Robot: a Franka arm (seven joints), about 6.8 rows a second.
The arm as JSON. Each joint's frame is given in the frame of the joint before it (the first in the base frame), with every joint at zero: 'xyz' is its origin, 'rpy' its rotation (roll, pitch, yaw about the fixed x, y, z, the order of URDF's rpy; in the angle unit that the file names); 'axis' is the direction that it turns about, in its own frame. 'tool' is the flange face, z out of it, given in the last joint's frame.
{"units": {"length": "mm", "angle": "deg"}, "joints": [
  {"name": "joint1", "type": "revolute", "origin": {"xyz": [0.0, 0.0, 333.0], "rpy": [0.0, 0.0, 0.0]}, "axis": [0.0, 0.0, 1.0]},
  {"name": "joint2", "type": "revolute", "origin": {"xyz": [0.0, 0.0, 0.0], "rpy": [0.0, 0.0, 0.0]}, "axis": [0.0, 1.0, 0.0]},
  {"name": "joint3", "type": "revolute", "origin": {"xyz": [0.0, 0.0, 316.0], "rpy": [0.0, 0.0, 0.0]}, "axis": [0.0, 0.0, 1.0]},
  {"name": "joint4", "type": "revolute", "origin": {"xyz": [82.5, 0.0, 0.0], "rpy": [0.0, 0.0, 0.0]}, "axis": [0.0, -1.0, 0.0]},
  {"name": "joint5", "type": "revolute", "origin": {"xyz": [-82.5, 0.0, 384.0], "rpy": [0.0, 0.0, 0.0]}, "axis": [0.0, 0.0, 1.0]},
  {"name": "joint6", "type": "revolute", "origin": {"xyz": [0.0, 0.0, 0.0], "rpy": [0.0, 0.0, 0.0]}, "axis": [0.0, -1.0, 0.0]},
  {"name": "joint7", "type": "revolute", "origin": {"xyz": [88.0, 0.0, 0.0], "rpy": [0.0, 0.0, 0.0]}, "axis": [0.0, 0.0, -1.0]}
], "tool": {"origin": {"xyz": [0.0, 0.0, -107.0], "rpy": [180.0, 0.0, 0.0]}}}
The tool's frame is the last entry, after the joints.
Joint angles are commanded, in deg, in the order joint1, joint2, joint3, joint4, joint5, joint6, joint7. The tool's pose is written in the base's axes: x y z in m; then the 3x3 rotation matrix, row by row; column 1 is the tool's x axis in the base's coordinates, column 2 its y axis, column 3 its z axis. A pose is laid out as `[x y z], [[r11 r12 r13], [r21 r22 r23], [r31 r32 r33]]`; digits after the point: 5 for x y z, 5 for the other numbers.
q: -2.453 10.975 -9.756 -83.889 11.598 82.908 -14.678
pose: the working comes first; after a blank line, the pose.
Where each joint sits with the arm in this pose, in the base's axes (m; each line is computed from the numbers above, not from the rounded line before):
joint1: 0.0000 0.0000 0.3330
joint2: 0.0000 0.0000 0.3330
joint3: 0.0601 -0.0026 0.6432
joint4: 0.1393 -0.0200 0.6277
joint5: 0.5205 -0.0996 0.6784
joint6: 0.5205 -0.0996 0.6784
joint7: 0.6051 -0.1159 0.6606
the tool: 0.5876 -0.0938 0.5574

[0.58764 -0.09379 0.55736], [[0.98615 0.02921 -0.16327], [0.06320 -0.97628 0.20706], [-0.15335 -0.21452 -0.96461]]
